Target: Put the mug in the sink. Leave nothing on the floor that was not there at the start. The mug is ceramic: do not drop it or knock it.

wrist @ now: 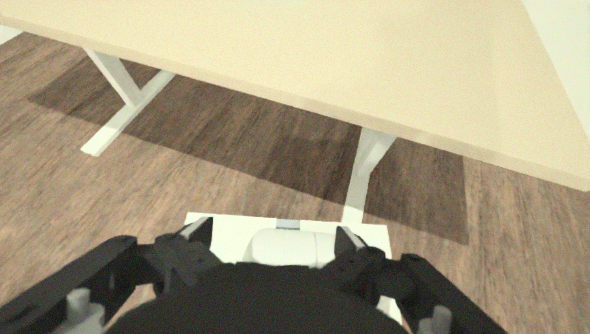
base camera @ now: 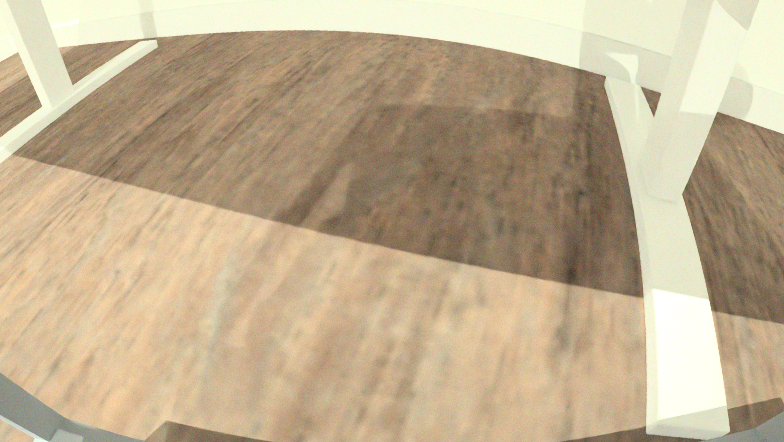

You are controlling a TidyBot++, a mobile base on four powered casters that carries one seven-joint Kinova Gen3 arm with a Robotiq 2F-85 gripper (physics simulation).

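Places are measured from the arm's base along level axes (x ahead, y left, z up), in metres.
Pixels of known places: gripper, fingertip midpoint: (wrist: 274, 234).
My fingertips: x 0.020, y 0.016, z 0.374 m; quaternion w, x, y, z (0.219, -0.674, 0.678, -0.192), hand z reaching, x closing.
Note:
Behind a point stands the place of what it marks.
My gripper (wrist: 274, 234) @(y 0.016, x 0.020, z 0.374 m) is open, with its two black fingers wide apart at the bottom of the wrist view. It points steeply down in front of the table's near edge, above the white base of the robot. No object is held between the fingers. The mug and the sink do not show in either view. Part of the pale tabletop (wrist: 300, 55) @(y 0.004, x 0.306, z 0.323 m) fills the upper part of the wrist view.
White table legs stand on the floor, one at the right (base camera: 672, 247) (wrist: 357, 195) and one at the left (base camera: 41, 60) @(y 0.838, x 0.828, z -0.255 m) (wrist: 117, 120). The robot's white base (wrist: 230, 245) @(y 0.131, x 0.079, z -0.014 m) shows below the fingers. A pale wall (base camera: 356, 13) @(y 0.123, x 1.086, z -0.347 m) runs behind the table.

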